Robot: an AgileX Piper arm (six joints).
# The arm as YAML. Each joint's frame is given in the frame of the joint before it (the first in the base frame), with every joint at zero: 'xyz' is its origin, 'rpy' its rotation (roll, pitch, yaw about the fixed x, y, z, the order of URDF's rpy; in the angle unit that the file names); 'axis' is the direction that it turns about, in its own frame. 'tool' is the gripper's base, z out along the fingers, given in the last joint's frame.
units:
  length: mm
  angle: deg
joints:
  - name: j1
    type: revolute
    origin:
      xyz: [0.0, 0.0, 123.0]
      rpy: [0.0, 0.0, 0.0]
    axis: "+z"
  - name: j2
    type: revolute
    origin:
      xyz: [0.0, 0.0, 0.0]
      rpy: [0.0, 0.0, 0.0]
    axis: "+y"
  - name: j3
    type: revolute
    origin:
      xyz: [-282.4, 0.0, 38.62]
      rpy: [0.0, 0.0, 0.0]
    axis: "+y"
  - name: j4
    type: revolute
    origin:
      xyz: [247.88, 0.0, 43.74]
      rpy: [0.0, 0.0, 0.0]
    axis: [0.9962, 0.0, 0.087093]
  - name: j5
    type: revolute
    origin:
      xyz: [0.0, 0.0, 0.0]
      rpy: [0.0, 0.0, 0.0]
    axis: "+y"
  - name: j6
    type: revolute
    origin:
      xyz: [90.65, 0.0, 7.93]
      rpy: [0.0, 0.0, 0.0]
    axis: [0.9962, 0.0, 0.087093]
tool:
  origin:
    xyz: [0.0, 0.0, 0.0]
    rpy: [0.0, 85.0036, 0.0]
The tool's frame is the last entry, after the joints.
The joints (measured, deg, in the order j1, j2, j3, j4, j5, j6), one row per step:
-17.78, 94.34, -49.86, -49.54, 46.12, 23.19
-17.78, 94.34, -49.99, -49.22, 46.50, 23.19
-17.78, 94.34, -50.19, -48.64, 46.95, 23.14
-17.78, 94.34, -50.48, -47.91, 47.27, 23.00
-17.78, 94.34, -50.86, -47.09, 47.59, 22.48
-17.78, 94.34, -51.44, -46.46, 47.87, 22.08
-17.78, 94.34, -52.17, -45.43, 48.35, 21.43
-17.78, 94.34, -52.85, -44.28, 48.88, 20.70
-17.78, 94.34, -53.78, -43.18, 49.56, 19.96
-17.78, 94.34, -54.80, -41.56, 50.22, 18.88
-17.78, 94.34, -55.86, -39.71, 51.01, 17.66
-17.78, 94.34, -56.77, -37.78, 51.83, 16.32
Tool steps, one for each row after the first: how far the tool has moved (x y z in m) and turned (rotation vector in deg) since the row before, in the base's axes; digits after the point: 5 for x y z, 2 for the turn. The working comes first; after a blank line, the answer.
Tool pose at each row, in the base's axes (x y z in m, rotation vector in deg; the steps are taken from these numbers as rounded here):
0.25997, -0.13577, 0.18624, 9.87, 165.36, -54.27
0.25975, -0.13578, 0.18661, 10.46, 165.58, -54.23
0.25961, -0.13566, 0.18710, 11.32, 165.86, -53.99
0.25994, -0.13545, 0.18782, 12.17, 166.03, -53.50
0.26057, -0.13523, 0.18884, 12.61, 166.29, -52.97
0.26202, -0.13539, 0.19079, 13.05, 166.21, -52.60
0.26357, -0.13539, 0.19311, 13.70, 166.31, -51.97
0.26483, -0.13518, 0.19517, 14.35, 166.57, -51.22
0.26671, -0.13530, 0.19830, 15.07, 166.67, -50.60
0.26882, -0.13492, 0.20148, 15.80, 166.92, -49.40
0.27081, -0.13430, 0.20470, 16.57, 167.33, -47.96
0.27226, -0.13333, 0.20727, 17.16, 167.97, -46.36

-0.00022, -0.00001, 0.00037, 0.10, 0.10, -0.43
-0.00014, 0.00012, 0.00049, 0.25, 0.05, -0.59
0.00033, 0.00021, 0.00072, 0.37, -0.12, -0.53
0.00063, 0.00022, 0.00102, 0.40, 0.00, -0.28
0.00145, -0.00016, 0.00195, 0.22, -0.25, -0.22
0.00155, 0.00000, 0.00232, 0.43, -0.20, -0.37
0.00126, 0.00021, 0.00206, 0.54, -0.08, -0.39
0.00188, -0.00012, 0.00313, 0.42, -0.19, -0.42
0.00211, 0.00038, 0.00318, 0.81, -0.24, -0.39
0.00199, 0.00062, 0.00322, 1.00, -0.16, -0.43
0.00145, 0.00097, 0.00257, 1.15, 0.04, -0.35

